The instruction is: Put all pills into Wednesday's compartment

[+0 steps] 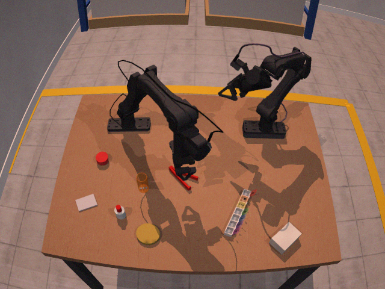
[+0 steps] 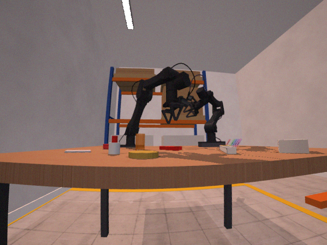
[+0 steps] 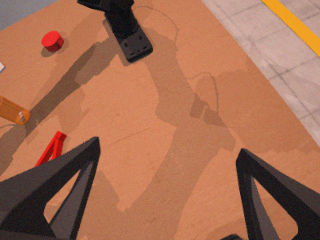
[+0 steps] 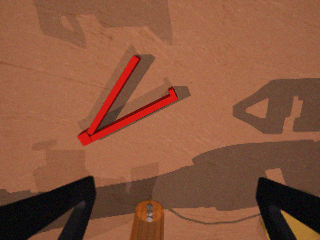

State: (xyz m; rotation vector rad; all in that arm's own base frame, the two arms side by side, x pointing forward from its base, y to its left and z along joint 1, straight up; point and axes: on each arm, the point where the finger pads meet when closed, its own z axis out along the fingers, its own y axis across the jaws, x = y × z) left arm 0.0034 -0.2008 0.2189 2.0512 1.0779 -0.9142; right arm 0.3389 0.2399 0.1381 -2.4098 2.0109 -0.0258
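Now: the orange vial 32 cm ahead of my left hand, 30 cm to the right of it and 23 cm below it. From my left hand the other things lie so: red puck: 20 cm ahead, 49 cm to the right, 23 cm below; yellow disc: 52 cm ahead, 26 cm to the right, 24 cm below; red-capped bottle: 45 cm ahead, 37 cm to the right, 21 cm below.
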